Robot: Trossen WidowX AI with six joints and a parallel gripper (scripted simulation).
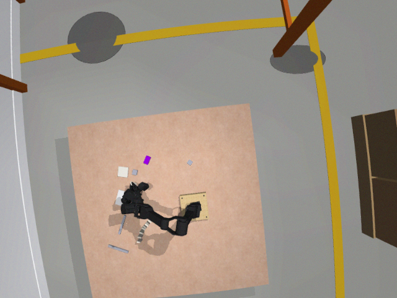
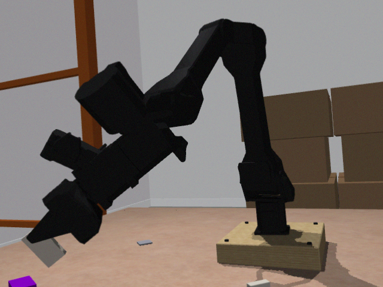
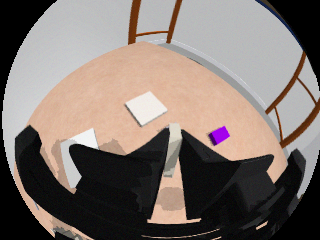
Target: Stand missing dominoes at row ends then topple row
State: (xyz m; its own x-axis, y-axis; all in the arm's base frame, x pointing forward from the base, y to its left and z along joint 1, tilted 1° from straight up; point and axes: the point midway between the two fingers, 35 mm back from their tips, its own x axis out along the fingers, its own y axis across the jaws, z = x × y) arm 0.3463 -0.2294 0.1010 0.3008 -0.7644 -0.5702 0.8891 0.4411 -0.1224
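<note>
The purple block lies 12 cm to the right of my gripper tip, 11 cm below it and 10 cm behind it. Also, from my gripper tip: small grey tile (38 cm behind, 11 cm below, 4 cm to the right).
</note>
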